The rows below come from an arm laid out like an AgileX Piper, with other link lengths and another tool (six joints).
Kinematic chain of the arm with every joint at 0, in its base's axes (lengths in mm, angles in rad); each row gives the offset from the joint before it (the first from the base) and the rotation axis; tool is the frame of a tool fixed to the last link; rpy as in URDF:
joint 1: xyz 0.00 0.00 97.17 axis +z
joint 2: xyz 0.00 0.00 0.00 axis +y
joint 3: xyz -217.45 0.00 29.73 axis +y
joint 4: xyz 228.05 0.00 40.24 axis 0.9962 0 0.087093
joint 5: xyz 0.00 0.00 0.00 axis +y
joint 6: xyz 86.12 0.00 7.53 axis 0.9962 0 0.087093
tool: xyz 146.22 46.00 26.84 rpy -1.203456 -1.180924 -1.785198
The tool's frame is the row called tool.
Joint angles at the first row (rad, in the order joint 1, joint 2, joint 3, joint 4, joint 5, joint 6):
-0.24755, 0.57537, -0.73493, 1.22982, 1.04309, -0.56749
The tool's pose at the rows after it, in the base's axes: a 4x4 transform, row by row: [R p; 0 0 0 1], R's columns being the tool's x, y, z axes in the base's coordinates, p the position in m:
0.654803, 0.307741, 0.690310, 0.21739; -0.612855, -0.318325, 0.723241, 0.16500; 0.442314, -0.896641, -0.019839, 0.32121; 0, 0, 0, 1
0.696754, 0.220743, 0.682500, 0.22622; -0.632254, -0.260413, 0.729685, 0.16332; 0.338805, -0.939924, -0.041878, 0.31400; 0, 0, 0, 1
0.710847, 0.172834, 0.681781, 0.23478; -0.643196, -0.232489, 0.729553, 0.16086; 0.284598, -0.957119, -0.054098, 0.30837; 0, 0, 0, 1
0.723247, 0.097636, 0.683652, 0.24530; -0.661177, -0.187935, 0.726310, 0.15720; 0.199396, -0.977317, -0.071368, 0.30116; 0, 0, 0, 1
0.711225, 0.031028, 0.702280, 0.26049; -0.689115, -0.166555, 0.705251, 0.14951; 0.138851, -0.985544, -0.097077, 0.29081; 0, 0, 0, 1
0.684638, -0.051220, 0.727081, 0.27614; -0.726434, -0.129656, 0.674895, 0.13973; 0.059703, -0.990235, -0.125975, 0.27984; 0, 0, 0, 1
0.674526, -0.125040, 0.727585, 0.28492; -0.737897, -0.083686, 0.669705, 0.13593; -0.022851, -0.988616, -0.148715, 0.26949; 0, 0, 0, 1
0.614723, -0.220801, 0.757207, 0.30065; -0.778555, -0.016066, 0.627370, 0.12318; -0.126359, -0.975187, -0.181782, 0.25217; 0, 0, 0, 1
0.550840, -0.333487, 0.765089, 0.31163; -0.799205, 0.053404, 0.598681, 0.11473; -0.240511, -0.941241, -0.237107, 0.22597; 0, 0, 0, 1
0.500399, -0.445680, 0.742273, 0.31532; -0.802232, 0.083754, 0.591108, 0.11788; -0.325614, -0.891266, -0.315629, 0.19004; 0, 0, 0, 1
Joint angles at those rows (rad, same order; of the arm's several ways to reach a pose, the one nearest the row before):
-0.24763, 0.61833, -0.73393, 1.28188, 1.04835, -0.52111
-0.24748, 0.66390, -0.73392, 1.28382, 1.06631, -0.45158
-0.24754, 0.70276, -0.73280, 1.29109, 1.06637, -0.43289
-0.24754, 0.74703, -0.73279, 1.29403, 1.06637, -0.38451
-0.24756, 0.79576, -0.73282, 1.28579, 1.03881, -0.35486
-0.24757, 0.83878, -0.73276, 1.27101, 1.00404, -0.29409
-0.24758, 0.87807, -0.72911, 1.27105, 1.00157, -0.24506
-0.24759, 0.91623, -0.70713, 1.26690, 0.95156, -0.16975
-0.23868, 0.95910, -0.67459, 1.25257, 0.91347, -0.08479
-0.18727, 1.00578, -0.62846, 1.22369, 0.85931, -0.01500

